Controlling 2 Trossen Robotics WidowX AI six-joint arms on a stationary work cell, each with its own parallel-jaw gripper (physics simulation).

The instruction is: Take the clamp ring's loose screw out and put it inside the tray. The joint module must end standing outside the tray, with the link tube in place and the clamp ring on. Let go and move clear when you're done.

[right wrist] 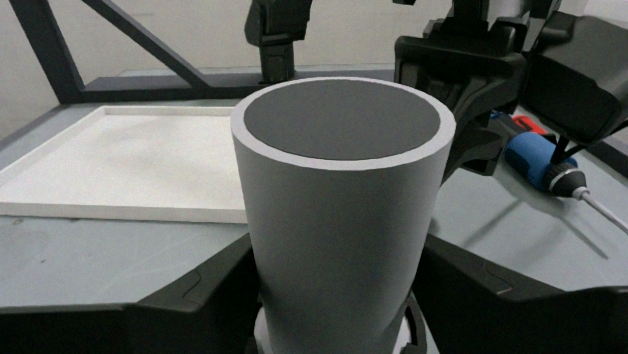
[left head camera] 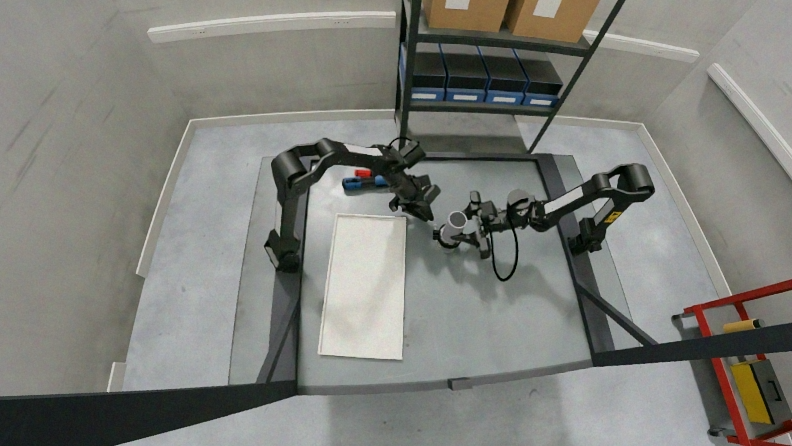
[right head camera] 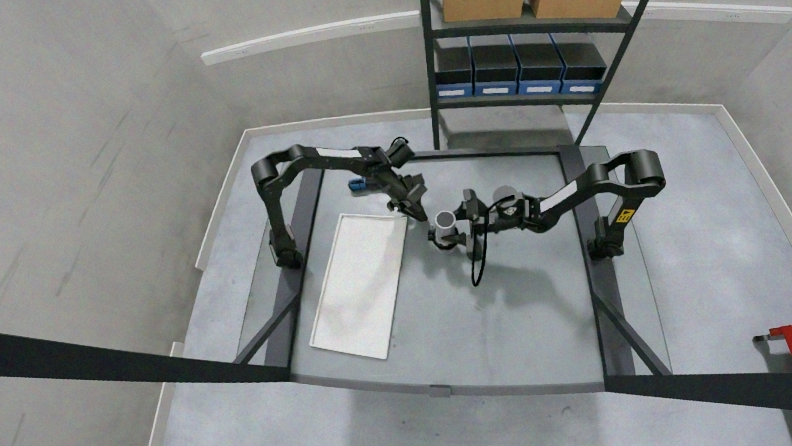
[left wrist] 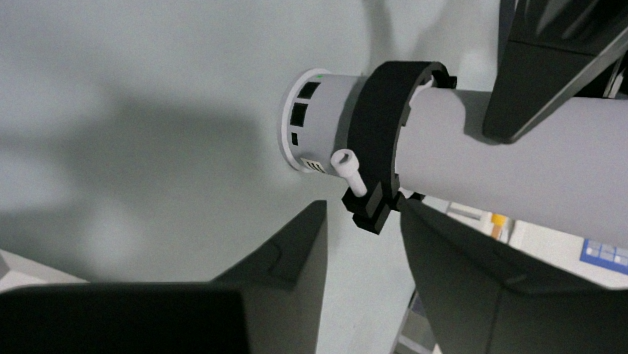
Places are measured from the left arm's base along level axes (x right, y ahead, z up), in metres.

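Pixels of known places: left gripper, fingertip midpoint: point(left head camera: 430, 220) point(right head camera: 424, 220) point(left wrist: 363, 212); right gripper, fingertip midpoint: point(right wrist: 331, 240) point(left head camera: 449, 228) point(right head camera: 441, 229) point(left wrist: 493, 177); left arm's base, origin of the base link: point(right wrist: 278, 78) point(left head camera: 287, 262) point(right head camera: 292, 259); right arm's base, origin of the base link: point(left head camera: 577, 246) point(right head camera: 599, 249).
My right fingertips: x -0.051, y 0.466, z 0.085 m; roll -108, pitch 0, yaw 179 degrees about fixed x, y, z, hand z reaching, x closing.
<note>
For each thing: its top centre in the pictures, then the offset to it from my right fingertips. "*": a spot on its surface instead.
- joint module, middle of its top: point(left wrist: 410, 138) dx +0.000, dy +0.012, dz -0.040 m
- tray, middle of its top: point(right wrist: 216, 144) point(left head camera: 365, 280) point(right head camera: 360, 278) dx +0.110, dy -0.237, dz -0.088 m
- link tube, middle of its top: point(right wrist: 339, 109) point(right head camera: 445, 219) point(left head camera: 457, 219) dx +0.000, dy +0.012, dz +0.056 m
- black clamp ring, surface spot: point(left wrist: 377, 110) * dx -0.034, dy +0.001, dz -0.044 m
- pale loose screw, middle of its top: point(left wrist: 363, 183) dx -0.023, dy -0.028, dz -0.041 m
- black screwdriver, middle of its top: point(right wrist: 536, 134) point(left head camera: 378, 177) point(right head camera: 381, 177) dx -0.225, dy -0.190, dz -0.062 m
- red object, middle of its top: point(right wrist: 543, 131) point(left head camera: 369, 171) dx -0.257, dy -0.219, dz -0.075 m
The joint module point(left wrist: 320, 122) stands on the table right of the tray point(left head camera: 363, 282) point(right head camera: 357, 282) point(right wrist: 125, 165). The link tube point(left head camera: 454, 226) point(right head camera: 445, 228) point(left wrist: 445, 165) point(right wrist: 340, 210) rises from it. The black clamp ring point(left wrist: 377, 110) is around their joint. The pale loose screw point(left wrist: 346, 162) stands out from the ring's lug, head away from it, tilted in the left wrist view. My left gripper point(left head camera: 431, 217) point(right head camera: 425, 218) point(left wrist: 363, 212) is partly open and empty, fingertips close to the lugs. My right gripper point(left head camera: 461, 226) point(right head camera: 453, 226) point(right wrist: 331, 240) is shut on the link tube.
A blue and black screwdriver point(left head camera: 360, 184) point(right head camera: 358, 184) point(right wrist: 532, 157) lies behind the tray, partly under my left arm, beside a red object point(left head camera: 363, 172) point(right wrist: 529, 124). A grey round thing point(left head camera: 519, 196) shows behind my right arm. A shelf rack point(left head camera: 482, 108) point(right head camera: 515, 101) stands behind the table.
</note>
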